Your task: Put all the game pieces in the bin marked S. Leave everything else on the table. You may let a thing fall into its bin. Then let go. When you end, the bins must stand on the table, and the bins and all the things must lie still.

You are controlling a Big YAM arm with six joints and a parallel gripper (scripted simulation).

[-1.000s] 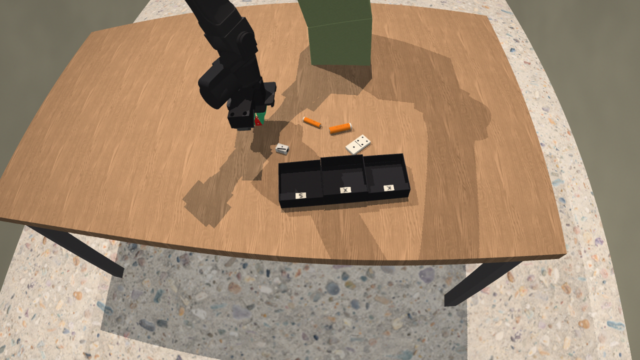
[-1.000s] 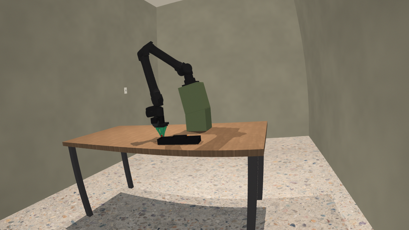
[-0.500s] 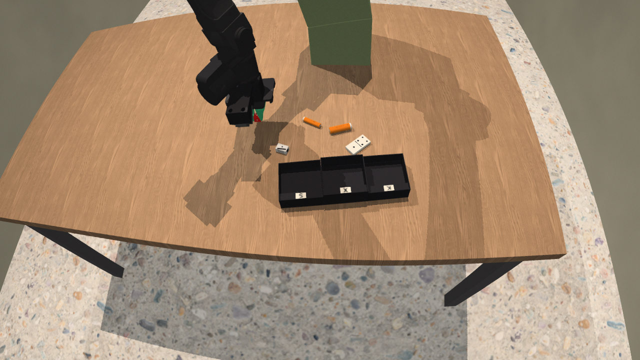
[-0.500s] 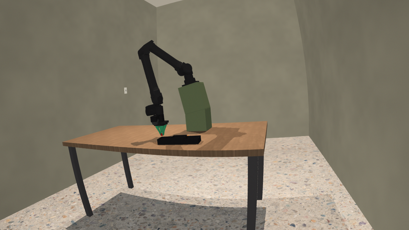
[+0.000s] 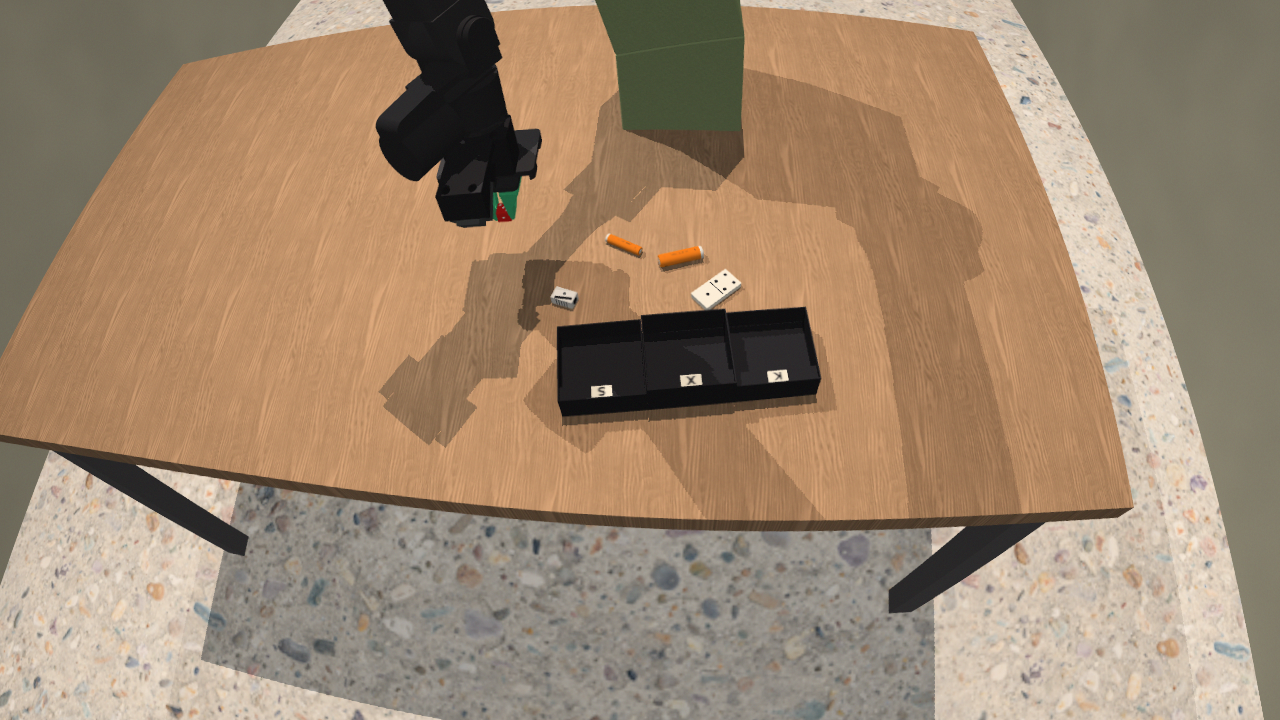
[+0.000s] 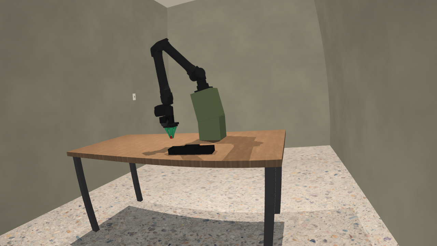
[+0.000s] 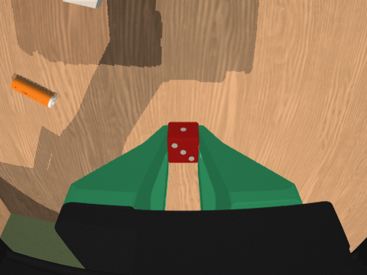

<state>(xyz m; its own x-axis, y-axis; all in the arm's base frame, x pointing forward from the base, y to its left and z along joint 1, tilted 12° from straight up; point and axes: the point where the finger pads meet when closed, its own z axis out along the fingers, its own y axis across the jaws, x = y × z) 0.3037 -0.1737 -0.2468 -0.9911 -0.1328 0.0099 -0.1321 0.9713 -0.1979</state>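
Right now my hand is right at the red die. Round my hand: white domino (240 mm to the left, 60 mm below, 40 mm ahead); then orange cylinder (130 mm to the left, 60 mm below, 10 mm behind); then grey-white sharpener (80 mm to the left, 70 mm ahead, 60 mm below).
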